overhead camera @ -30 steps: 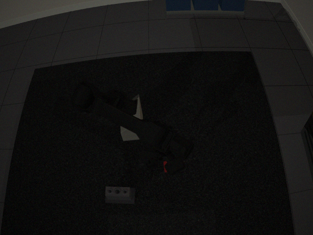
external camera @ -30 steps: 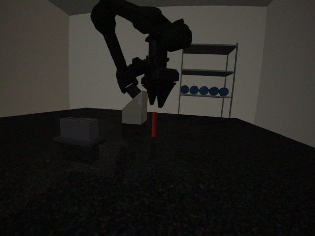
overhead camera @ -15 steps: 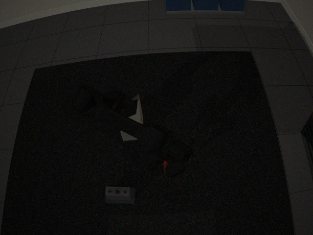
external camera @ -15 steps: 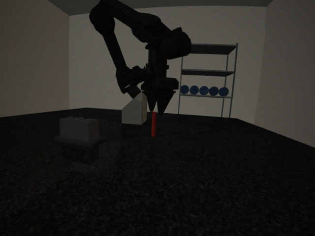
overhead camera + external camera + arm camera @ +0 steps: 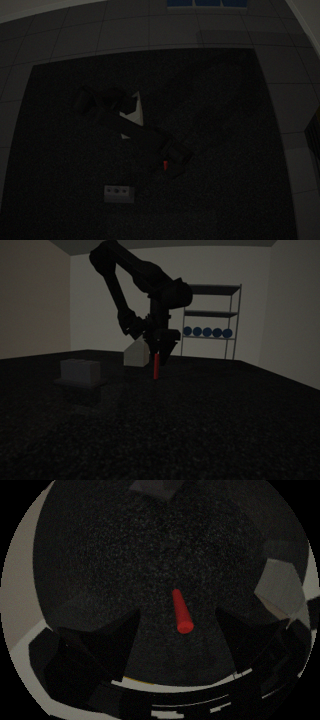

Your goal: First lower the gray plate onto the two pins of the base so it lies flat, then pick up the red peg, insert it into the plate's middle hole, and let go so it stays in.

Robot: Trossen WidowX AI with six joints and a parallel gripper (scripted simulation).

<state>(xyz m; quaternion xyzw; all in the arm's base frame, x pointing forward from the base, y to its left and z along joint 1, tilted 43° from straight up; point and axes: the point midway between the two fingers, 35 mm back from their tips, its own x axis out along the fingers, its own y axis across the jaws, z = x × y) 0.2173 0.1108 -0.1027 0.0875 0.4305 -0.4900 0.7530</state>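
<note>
My gripper tip is now 10 mm above the red peg. Round my gripper tip: gray plate (130 mm ahead, 180 mm to the right, 10 mm below).
</note>
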